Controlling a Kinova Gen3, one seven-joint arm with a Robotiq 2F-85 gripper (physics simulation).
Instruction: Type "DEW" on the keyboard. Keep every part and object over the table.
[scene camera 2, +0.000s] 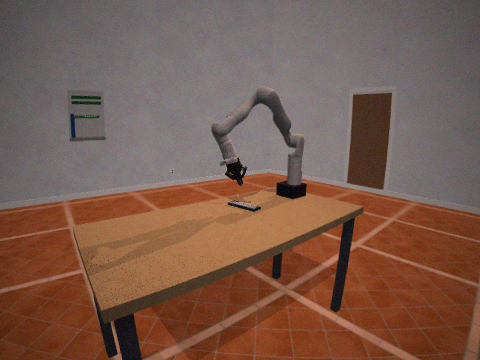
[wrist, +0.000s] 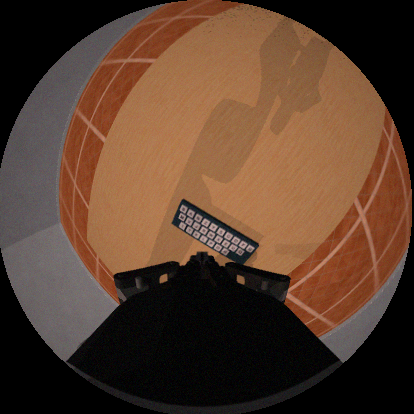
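Seen in the pictures: gripper, fingertip midpoint: (scene camera 2: 241, 184) (wrist: 201, 258); arm's base, link origin: (scene camera 2: 293, 183).
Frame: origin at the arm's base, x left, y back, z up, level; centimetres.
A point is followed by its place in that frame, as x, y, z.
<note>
The keyboard (scene camera 2: 244, 205) @[3.2, -45.2, -6.4] (wrist: 215, 229) @[1.0, -44.8, -7.0] is a dark teal slab with three rows of white letter keys. It lies flat on the table (scene camera 2: 200, 250) @[33.0, -90.1, -8.3] (wrist: 145, 150) @[26.0, -47.4, -8.3], set at a slant in the wrist view. My gripper (scene camera 2: 240, 183) @[1.4, -46.2, 5.0] (wrist: 201, 258) @[1.4, -46.2, 5.0] is shut with nothing between its fingers. It is in the air well above the keyboard, apart from it. In the wrist view the fingertips show just below the lower key row. The letters are small and mostly too blurred to read in the wrist view.
The arm's black base (scene camera 2: 291, 189) @[4.9, -7.9, -2.1] stands at the table's far right corner. The arm's shadow falls across the table top. The table's edges show on both sides in the wrist view, with tiled floor (scene camera 2: 300, 320) beyond. A door (scene camera 2: 370, 140) and a wall poster (scene camera 2: 86, 107) are far behind.
</note>
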